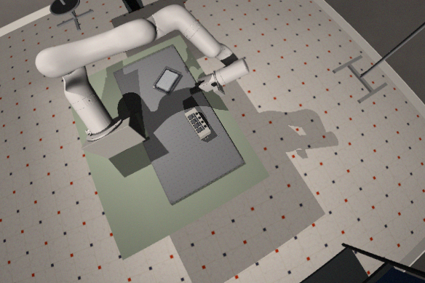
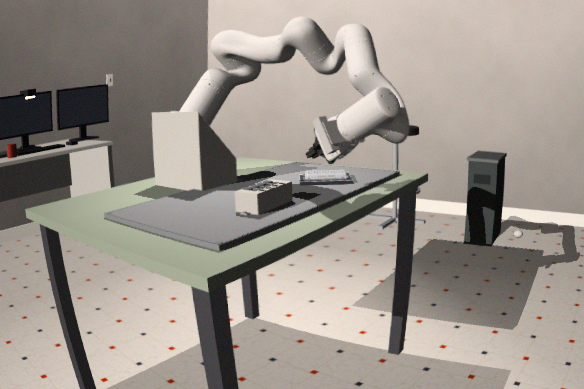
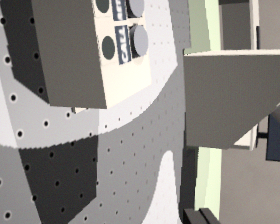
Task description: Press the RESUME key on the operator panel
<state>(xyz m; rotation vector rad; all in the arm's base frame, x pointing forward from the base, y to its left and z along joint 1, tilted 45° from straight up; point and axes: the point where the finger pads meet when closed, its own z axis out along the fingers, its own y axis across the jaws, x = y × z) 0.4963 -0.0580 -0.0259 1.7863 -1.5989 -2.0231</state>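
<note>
Now: the operator panel 90 mm behind my hand, 140 mm to the right of it and 80 mm below it. From my hand the other things lie so: flat tray (70 mm behind, 220 mm to the left, 110 mm below).
</note>
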